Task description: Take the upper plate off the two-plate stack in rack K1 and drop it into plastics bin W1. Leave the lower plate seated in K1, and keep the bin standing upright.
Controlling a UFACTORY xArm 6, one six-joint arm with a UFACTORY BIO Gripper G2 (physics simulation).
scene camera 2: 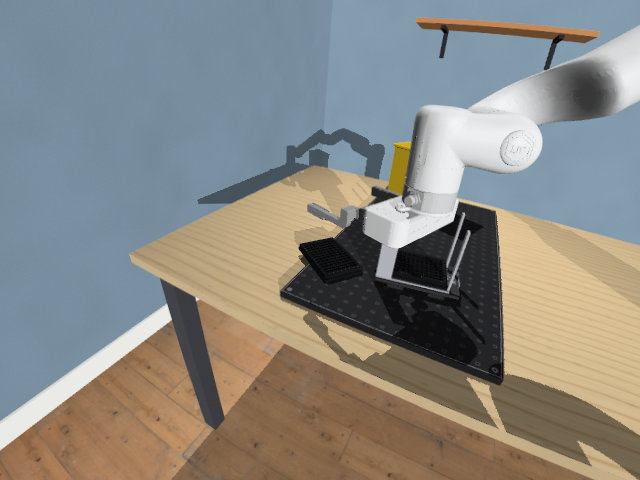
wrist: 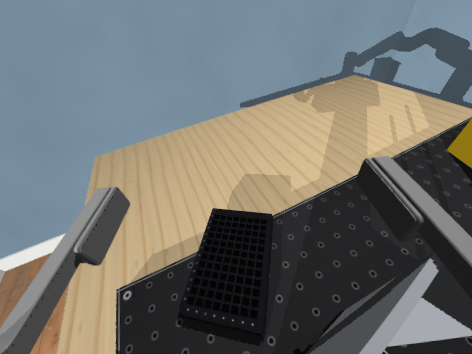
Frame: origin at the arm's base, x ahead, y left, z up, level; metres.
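Seen in the pictures: end effector, tool point: [scene camera 2: 352, 201] [wrist: 237, 210].
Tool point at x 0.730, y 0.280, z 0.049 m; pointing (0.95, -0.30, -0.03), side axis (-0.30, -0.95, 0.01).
Note:
A point is followed by its place in that frame.
A black gridded plate [scene camera 2: 330, 258] @[x 0.754, y 0.298, z -0.078 m] [wrist: 227, 270] @[x 0.752, y 0.300, z -0.086 m] lies outside the rack, across the left edge of the black board. Rack K1 [scene camera 2: 386, 262] @[x 0.638, y 0.299, z -0.037 m] [wrist: 402, 305] @[x 0.667, y 0.241, z 0.051 m] stands on the board with a pale panel and thin posts. Black gridded plate material [scene camera 2: 419, 266] @[x 0.588, y 0.243, z -0.055 m] shows inside it in the scene view; whether it is one plate or two I cannot tell. The yellow bin W1 [scene camera 2: 399, 167] @[x 0.771, y -0.103, z 0.027 m] [wrist: 463, 145] @[x 0.782, y -0.107, z -0.068 m] is at the back, partly hidden behind the arm; its visible side looks upright. My gripper [scene camera 2: 341, 198] @[x 0.730, y 0.280, z 0.049 m] [wrist: 247, 212] @[x 0.730, y 0.280, z 0.049 m] is open and empty, with its fingers above the board's left side, beyond the loose plate.
The black perforated board [scene camera 2: 444, 343] @[x 0.498, y 0.373, z -0.089 m] [wrist: 320, 275] @[x 0.712, y 0.208, z -0.089 m] lies on the wooden table [scene camera 2: 217, 248] @[x 0.992, y 0.394, z -0.102 m] [wrist: 165, 185] @[x 0.944, y 0.367, z -0.102 m]. My wrist housing is close above the rack's pale panel. The rack's thin posts stand up at its right side. An orange wall shelf [scene camera 2: 506, 29] is at the back right.

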